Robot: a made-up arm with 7 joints.
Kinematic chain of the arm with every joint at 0, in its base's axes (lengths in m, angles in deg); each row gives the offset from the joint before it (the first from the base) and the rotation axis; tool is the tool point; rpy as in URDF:
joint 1: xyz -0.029 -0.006 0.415 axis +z
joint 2: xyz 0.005 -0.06 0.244 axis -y
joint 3: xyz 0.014 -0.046 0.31 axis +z
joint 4: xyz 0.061 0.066 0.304 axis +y
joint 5: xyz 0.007 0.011 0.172 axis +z
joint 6: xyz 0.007 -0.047 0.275 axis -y
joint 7: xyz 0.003 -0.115 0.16 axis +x
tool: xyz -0.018 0 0.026 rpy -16.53 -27.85 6.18
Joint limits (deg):
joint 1: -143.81..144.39
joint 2: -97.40..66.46
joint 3: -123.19..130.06
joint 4: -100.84..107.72
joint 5: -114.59..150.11
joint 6: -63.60..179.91
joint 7: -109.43..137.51
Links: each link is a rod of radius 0.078 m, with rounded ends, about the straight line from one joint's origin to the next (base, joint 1, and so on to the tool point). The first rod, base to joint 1, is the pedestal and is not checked.
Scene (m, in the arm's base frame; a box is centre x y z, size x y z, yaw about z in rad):
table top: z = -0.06
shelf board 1: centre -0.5 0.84 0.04 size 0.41 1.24 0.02 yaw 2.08
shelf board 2: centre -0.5 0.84 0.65 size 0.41 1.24 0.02 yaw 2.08
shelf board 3: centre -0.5 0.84 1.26 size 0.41 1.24 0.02 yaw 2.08
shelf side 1: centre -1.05 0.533 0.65 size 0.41 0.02 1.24 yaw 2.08
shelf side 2: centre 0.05 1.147 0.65 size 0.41 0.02 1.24 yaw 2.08
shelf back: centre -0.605 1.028 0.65 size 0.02 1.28 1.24 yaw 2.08
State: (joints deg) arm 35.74 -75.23 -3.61 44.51 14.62 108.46 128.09
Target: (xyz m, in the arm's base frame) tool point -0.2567 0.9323 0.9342
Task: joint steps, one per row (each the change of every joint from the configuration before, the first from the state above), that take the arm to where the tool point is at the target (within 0.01 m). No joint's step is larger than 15 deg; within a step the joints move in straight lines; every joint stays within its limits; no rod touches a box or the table.
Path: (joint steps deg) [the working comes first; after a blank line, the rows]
Joints at the target: 110.49 -54.75 21.15 47.91 8.36 109.52 129.84
Straight joint move there: touches shelf board 2, shelf side 2.

1: 12.32 9.67 6.12 10.75 4.44 5.48 0.29
2: 12.33 9.67 6.12 10.75 4.43 5.48 0.30
3: 12.32 9.66 6.12 10.75 4.44 5.47 0.29
4: 12.33 9.67 6.12 10.75 4.44 5.48 0.29
5: 12.32 9.67 6.13 10.74 4.44 5.48 0.29
6: 3.28 -6.97 -1.47 -12.58 -7.12 -6.58 0.07
7: 3.28 -6.96 -1.46 -12.59 -7.11 -6.58 0.07
8: 3.28 -6.96 -1.46 -12.59 -7.11 -6.58 0.08
9: 3.29 -6.97 -1.46 -12.58 -7.11 -6.59 0.07

